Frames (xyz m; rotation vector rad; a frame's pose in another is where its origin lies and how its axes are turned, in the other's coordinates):
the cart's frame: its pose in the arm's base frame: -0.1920 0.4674 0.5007 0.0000 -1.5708 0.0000
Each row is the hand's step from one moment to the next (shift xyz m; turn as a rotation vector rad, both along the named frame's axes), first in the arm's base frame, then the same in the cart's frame.
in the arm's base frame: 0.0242 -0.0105 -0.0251 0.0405 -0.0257 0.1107
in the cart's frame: -0.0251 -0.0105 -0.0242 0.1107 -0.0257 -0.0405
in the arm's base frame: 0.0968 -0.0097 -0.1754 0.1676 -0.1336 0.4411
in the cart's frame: -0.1754 -0.0097 -0.0968 0.4411 -0.1336 -0.1676
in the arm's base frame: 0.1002 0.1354 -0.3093 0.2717 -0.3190 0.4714
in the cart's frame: -0.3093 0.1354 -0.1002 0.4714 -0.3190 -0.2717
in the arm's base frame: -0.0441 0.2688 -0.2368 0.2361 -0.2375 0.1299
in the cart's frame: -0.2368 0.2688 0.0441 0.1299 -0.2375 -0.2361
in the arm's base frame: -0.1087 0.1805 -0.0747 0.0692 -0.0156 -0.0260
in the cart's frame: -0.0747 0.1805 0.1087 -0.0260 -0.0156 -0.0692
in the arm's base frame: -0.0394 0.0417 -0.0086 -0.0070 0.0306 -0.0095
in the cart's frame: -0.0086 0.0417 0.0394 -0.0095 0.0306 0.0070
